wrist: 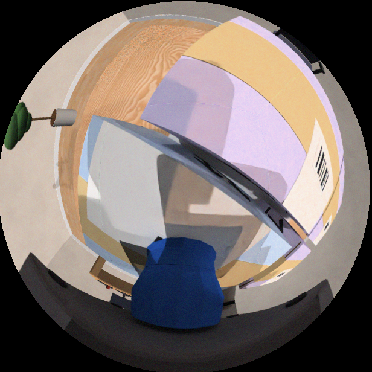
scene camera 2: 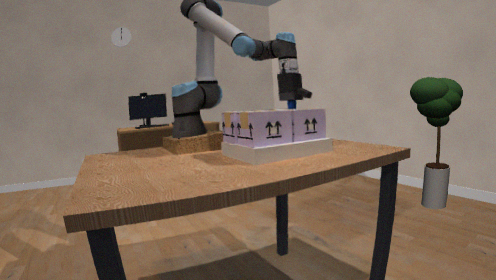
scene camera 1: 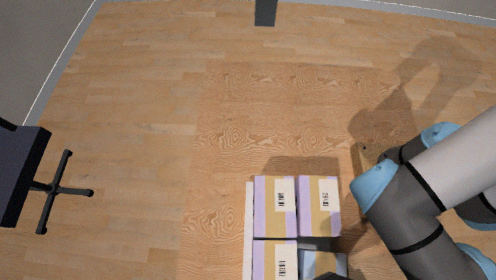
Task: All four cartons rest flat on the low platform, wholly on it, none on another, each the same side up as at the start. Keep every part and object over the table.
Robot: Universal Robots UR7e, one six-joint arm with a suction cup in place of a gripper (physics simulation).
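Frame: origin at the arm's base, x ahead, y left, z up, level; metres.
Seen in the pictures: arm's base at its link origin: [scene camera 2: 189, 135].
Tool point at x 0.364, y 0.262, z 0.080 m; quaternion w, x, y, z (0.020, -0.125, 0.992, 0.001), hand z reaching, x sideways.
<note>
Offsets run from my tool point to a thing's middle. "pt": to the spot under its first point. Level surfaces: height alone.
Three lilac cartons with tan bands rest flat on the low white platform @[dx +0.032, dy -0.119, dz -0.116 m] [scene camera 1: 248, 225] [scene camera 2: 280, 153]: a far-left one @[dx +0.067, dy -0.204, dz -0.039 m] [scene camera 1: 269, 207] [scene camera 2: 272, 132], a far-right one @[dx -0.044, dy -0.190, dz -0.039 m] [scene camera 1: 310, 207] [scene camera 2: 229, 126] and a near-left one @[dx +0.090, dy -0.052, dz -0.039 m] [scene camera 1: 261, 260] [scene camera 2: 309, 125] [wrist: 240, 132]. They stand upright, with narrow gaps. My suction cup [scene camera 2: 291, 104] [wrist: 179, 265] is on top of the blue carton @[pt dx +0.013, dy -0.061, dz +0.013 m] [scene camera 1: 308, 265] [wrist: 120, 185], which sits level in the near-right corner beside the near-left carton. Its top is about as high as theirs. Its underside is hidden, so I cannot tell whether it touches the platform.
The wooden table @[dz -0.140 m] [scene camera 1: 225, 110] [scene camera 2: 165, 175] extends around the platform. The arm's base block [scene camera 2: 192, 144] stands behind the cartons in scene camera 2. A desk with a monitor [scene camera 2: 147, 106], a potted plant [scene camera 2: 435, 185] and a chair [scene camera 1: 20, 175] stand off the table.
</note>
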